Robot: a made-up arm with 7 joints. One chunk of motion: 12 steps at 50 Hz.
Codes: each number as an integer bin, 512 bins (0 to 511) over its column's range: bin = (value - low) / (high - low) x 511, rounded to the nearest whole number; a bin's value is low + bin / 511 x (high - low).
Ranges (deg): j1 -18..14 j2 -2..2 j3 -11..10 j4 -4..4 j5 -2..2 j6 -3..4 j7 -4..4
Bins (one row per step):
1: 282 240 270 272 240 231 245
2: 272 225 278 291 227 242 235
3: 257 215 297 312 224 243 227
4: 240 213 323 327 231 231 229
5: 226 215 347 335 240 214 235
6: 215 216 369 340 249 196 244
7: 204 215 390 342 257 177 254
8: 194 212 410 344 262 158 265
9: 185 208 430 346 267 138 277
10: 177 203 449 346 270 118 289
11: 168 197 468 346 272 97 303
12: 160 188 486 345 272 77 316
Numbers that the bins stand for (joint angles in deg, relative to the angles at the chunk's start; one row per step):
1: -0.34 -0.12 0.10 0.26 -0.12 0.16 -0.16
2: -0.97 -0.24 0.42 0.56 -0.22 0.32 -0.32
3: -1.91 -0.32 1.21 0.88 -0.25 0.33 -0.45
4: -2.97 -0.33 2.27 1.12 -0.19 0.16 -0.41
5: -3.85 -0.32 3.26 1.24 -0.12 -0.07 -0.32
6: -4.54 -0.31 4.16 1.32 -0.05 -0.32 -0.18
7: -5.23 -0.32 5.03 1.35 0.01 -0.58 -0.02
8: -5.85 -0.34 5.85 1.39 0.05 -0.84 0.15
9: -6.41 -0.37 6.67 1.42 0.09 -1.11 0.34
10: -6.92 -0.41 7.45 1.42 0.11 -1.38 0.52
11: -7.48 -0.46 8.23 1.42 0.13 -1.67 0.74
12: -7.98 -0.53 8.97 1.40 0.13 -1.95 0.95

